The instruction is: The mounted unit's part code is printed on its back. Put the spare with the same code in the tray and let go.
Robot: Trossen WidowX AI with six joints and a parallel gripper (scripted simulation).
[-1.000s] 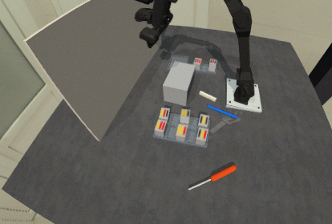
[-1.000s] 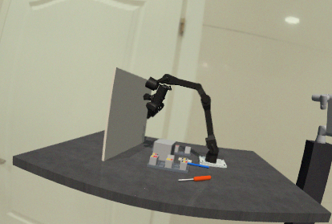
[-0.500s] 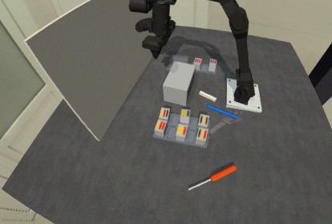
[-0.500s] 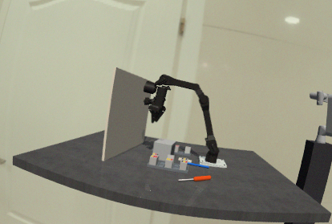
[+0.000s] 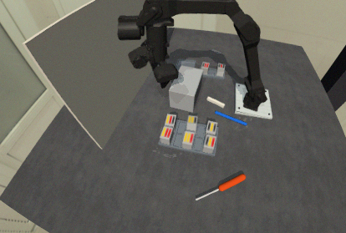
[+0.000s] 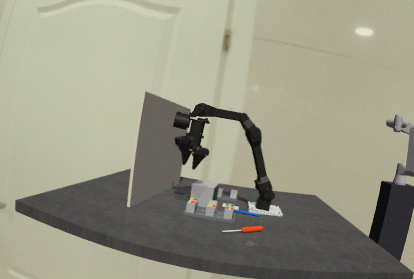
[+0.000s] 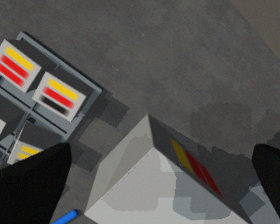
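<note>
Right now my gripper tip is 70 mm past the grey spare block, 120 mm to the right of it and 130 mm above it. From my gripper tip the other things lie so: tall grey panel 160 mm ahead, 90 mm to the right, 50 mm above; then grey-blue mounted unit 70 mm behind, 100 mm to the right, 120 mm below; then blue pen 280 mm behind, 50 mm to the right, 170 mm below.
</note>
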